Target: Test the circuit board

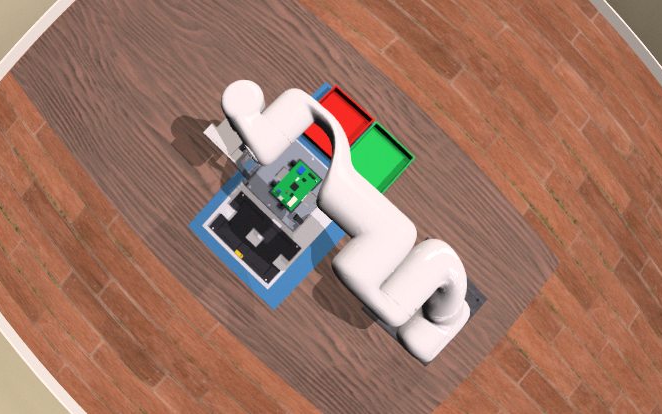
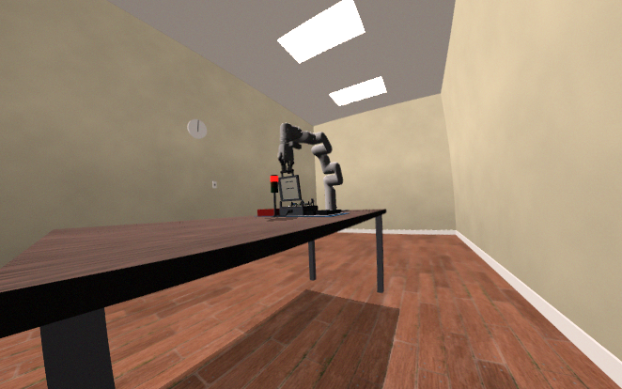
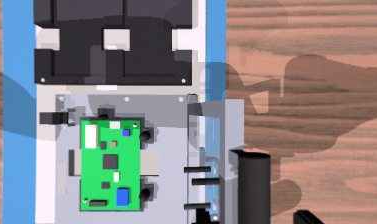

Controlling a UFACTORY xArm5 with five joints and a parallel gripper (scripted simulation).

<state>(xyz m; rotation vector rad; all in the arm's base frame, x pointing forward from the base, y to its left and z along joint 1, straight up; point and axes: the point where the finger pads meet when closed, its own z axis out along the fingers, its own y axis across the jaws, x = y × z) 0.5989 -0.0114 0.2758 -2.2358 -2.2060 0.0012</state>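
My hand is 20 cm above the green circuit board and 13 cm past it. The rest, counted from my hand: green bin 26 cm below, 24 cm behind, 20 cm to the right; then tester lid 9 cm below, 2 cm behind; then red bin 26 cm below, 20 cm to the right, 9 cm behind.
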